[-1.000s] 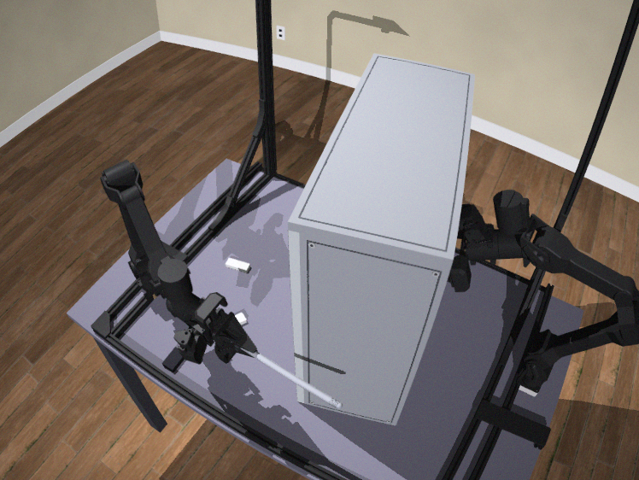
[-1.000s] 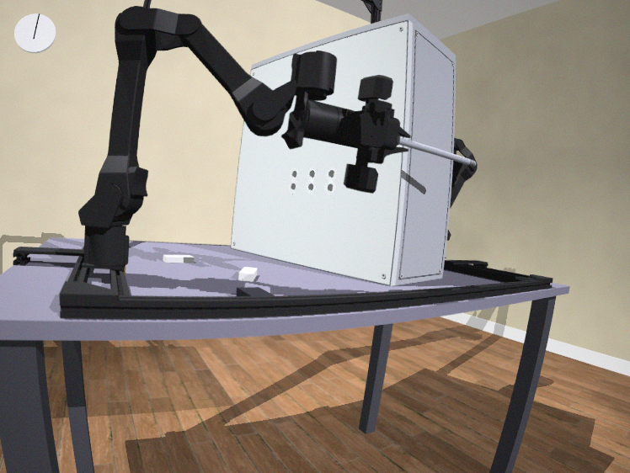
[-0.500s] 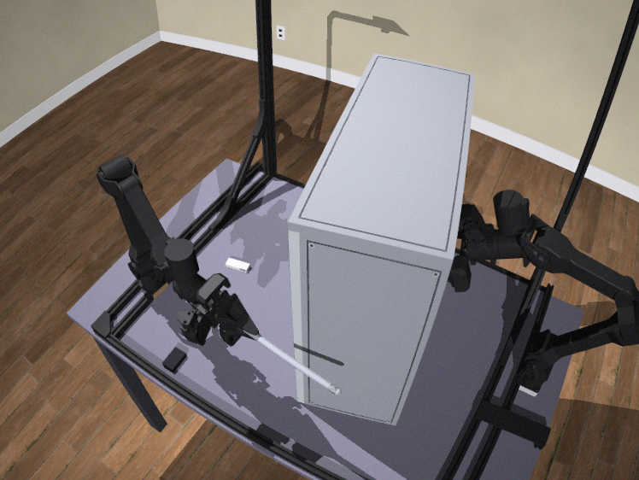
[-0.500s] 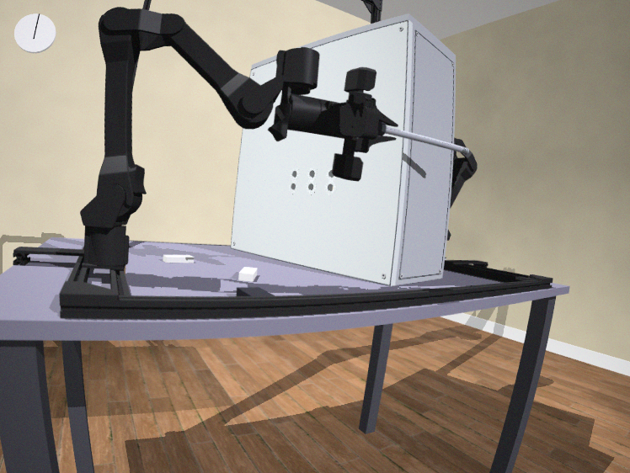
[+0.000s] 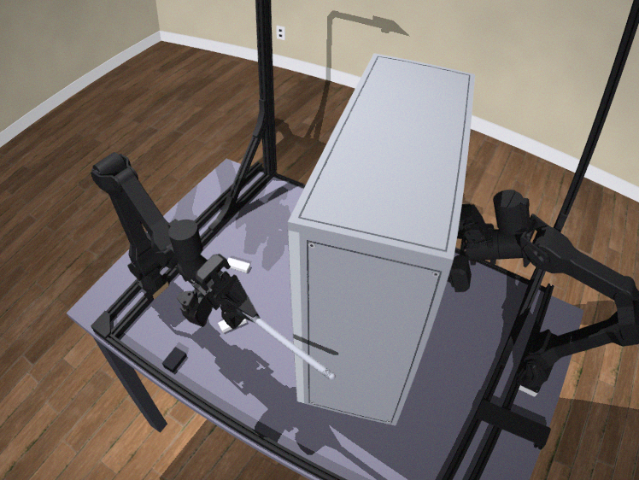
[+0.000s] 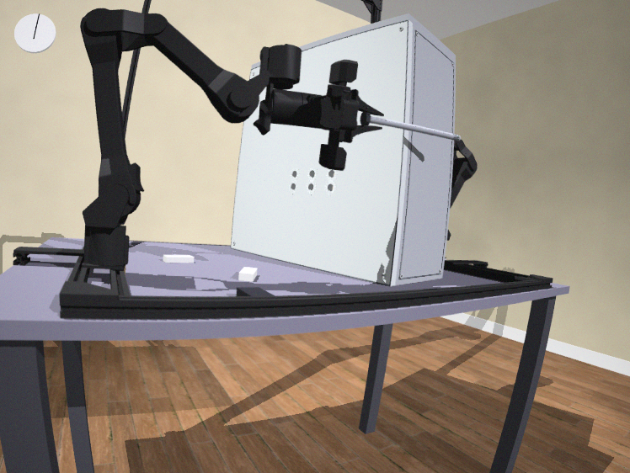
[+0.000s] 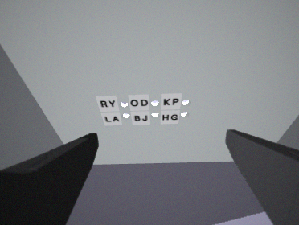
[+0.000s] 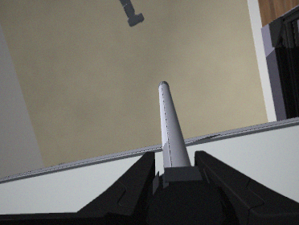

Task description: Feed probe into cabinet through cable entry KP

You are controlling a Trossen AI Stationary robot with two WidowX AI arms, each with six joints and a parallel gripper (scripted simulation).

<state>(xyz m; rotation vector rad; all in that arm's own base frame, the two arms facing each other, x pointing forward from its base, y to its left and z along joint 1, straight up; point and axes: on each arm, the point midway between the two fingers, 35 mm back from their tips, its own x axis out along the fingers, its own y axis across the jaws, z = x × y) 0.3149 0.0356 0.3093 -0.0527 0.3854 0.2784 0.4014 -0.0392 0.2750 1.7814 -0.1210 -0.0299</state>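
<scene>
Right now my right hand is 90 mm to the right of the probe and 50 mm short of it. Also, from my right hand: black block (290 mm below, 210 mm to the right, 20 mm ahead).
</scene>
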